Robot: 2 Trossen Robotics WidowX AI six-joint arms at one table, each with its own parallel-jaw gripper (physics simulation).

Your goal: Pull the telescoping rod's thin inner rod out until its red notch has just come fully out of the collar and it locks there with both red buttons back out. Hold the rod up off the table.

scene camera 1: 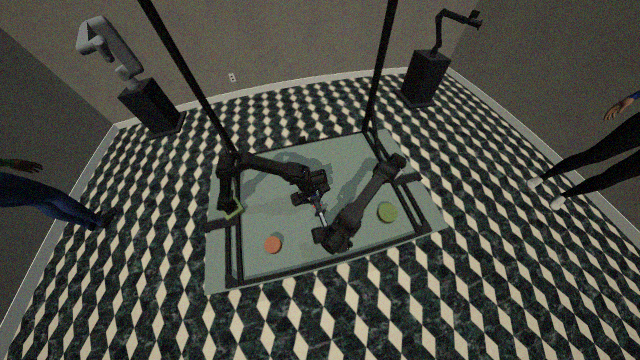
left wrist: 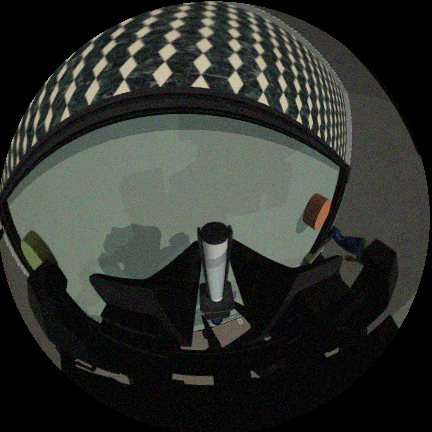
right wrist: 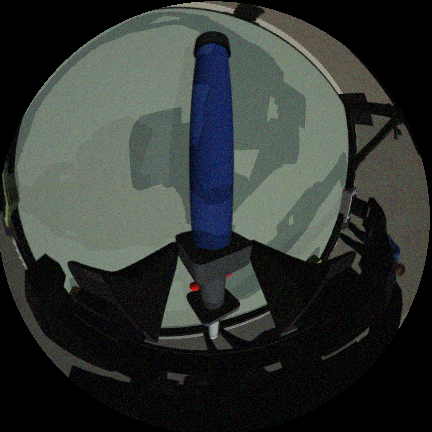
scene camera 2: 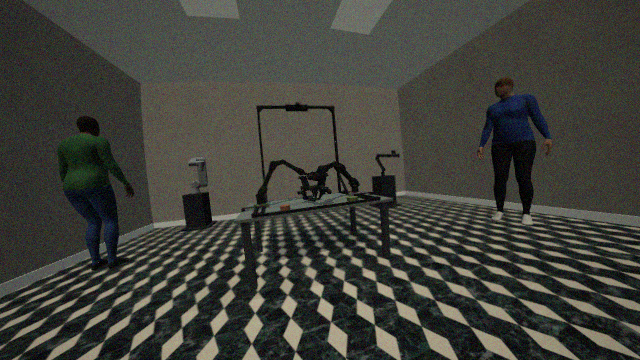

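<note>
The rod is held level, above the table (scene camera 1: 260,225). Its blue handle (right wrist: 212,145) stretches away from my right gripper (right wrist: 212,246) (scene camera 1: 314,194), which is shut on the dark block at the handle's inner end. Beyond the block, the grey collar (right wrist: 214,285) shows a red button (right wrist: 194,286) out on one side and part of another red button (right wrist: 228,274) on the other. The white inner rod (left wrist: 216,270) (scene camera 1: 322,219) sticks out of the collar's flange. My left gripper (left wrist: 213,244) (scene camera 1: 325,231) is shut on the inner rod by its black end cap (left wrist: 215,232). I see no red notch on it.
An orange disc (scene camera 1: 272,244) (scene camera 2: 285,207) (left wrist: 316,211) lies at the table's lower left in scene camera 1, and a green disc (scene camera 1: 387,212) (scene camera 2: 352,199) at its right. A yellow-green frame (scene camera 1: 235,209) is at the left edge. Dark posts (scene camera 1: 382,60) rise at the table's far side.
</note>
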